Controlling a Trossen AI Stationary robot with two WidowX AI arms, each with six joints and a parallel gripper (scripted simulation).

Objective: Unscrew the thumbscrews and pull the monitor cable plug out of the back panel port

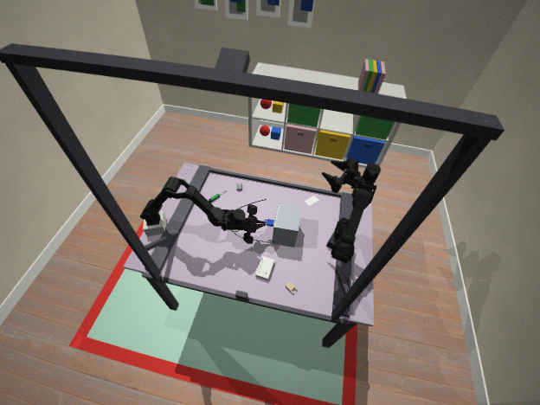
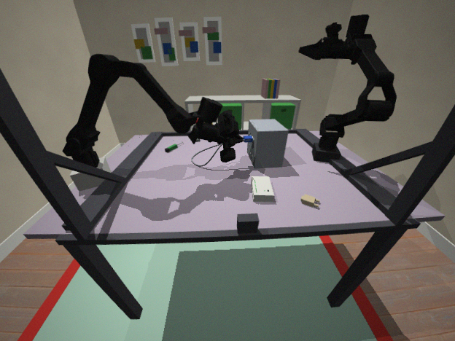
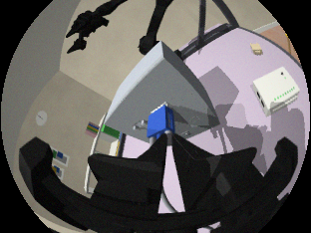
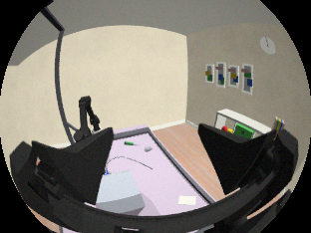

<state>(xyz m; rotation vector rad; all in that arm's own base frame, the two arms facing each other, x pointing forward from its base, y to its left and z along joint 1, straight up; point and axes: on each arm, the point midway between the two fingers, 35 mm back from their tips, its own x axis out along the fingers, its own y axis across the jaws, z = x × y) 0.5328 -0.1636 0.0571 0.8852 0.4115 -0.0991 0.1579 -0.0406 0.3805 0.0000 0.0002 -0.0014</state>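
My left gripper is now 20 mm short of the blue plug, 50 mm to the left of it and 10 mm above it. Also, from my left hand: back panel: 50 mm ahead, 80 mm to the right, 40 mm below; then grey box: 40 mm ahead, 140 mm to the right, 40 mm below; then white device: 180 mm behind, 50 mm to the right, 110 mm below.
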